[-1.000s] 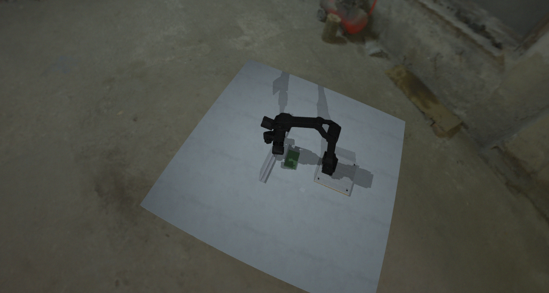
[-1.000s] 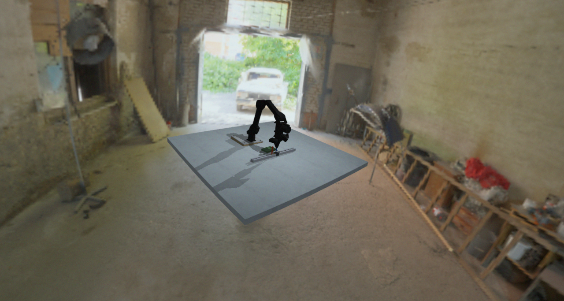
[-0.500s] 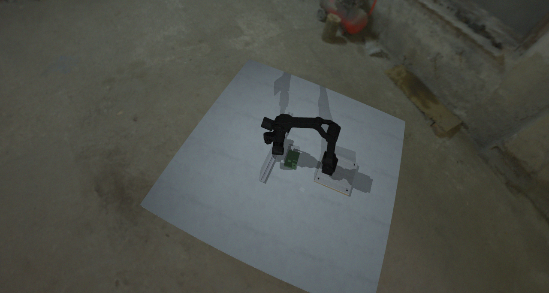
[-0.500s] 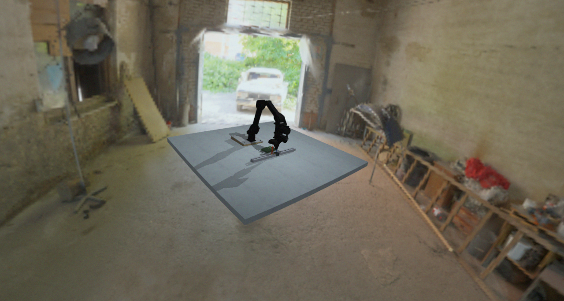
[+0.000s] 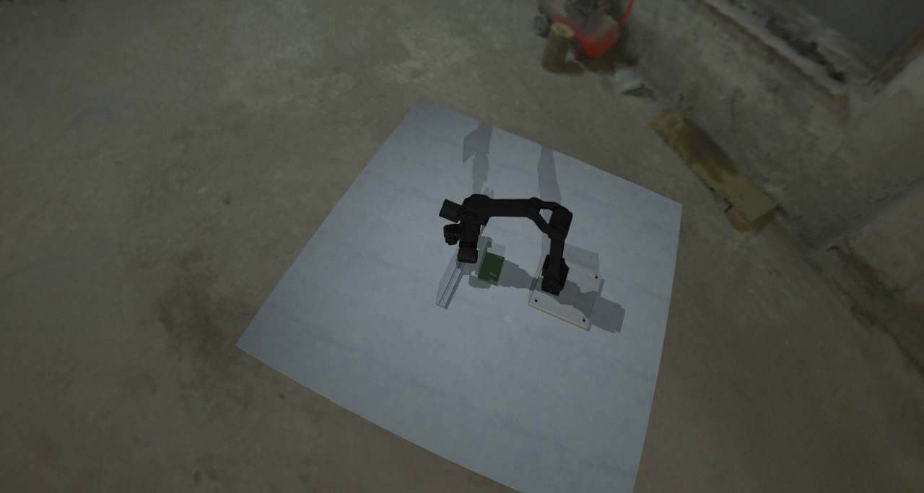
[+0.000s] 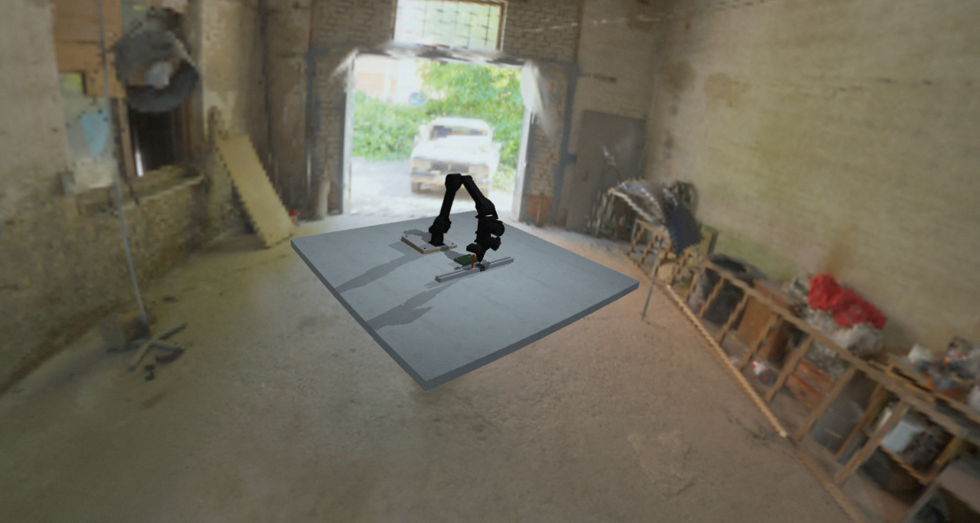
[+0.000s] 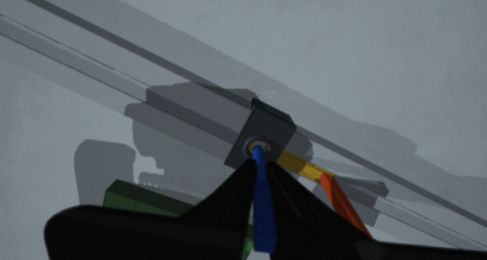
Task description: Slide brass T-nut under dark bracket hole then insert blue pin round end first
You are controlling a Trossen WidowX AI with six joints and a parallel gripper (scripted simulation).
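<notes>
Right now my gripper tip is 20 mm to the left of the brass T-nut. Also, from my gripper tip: aluminum rail 30 mm below; then green tray 120 mm behind, 40 mm to the left, 30 mm below; then blue pin right at my gripper tip.
</notes>
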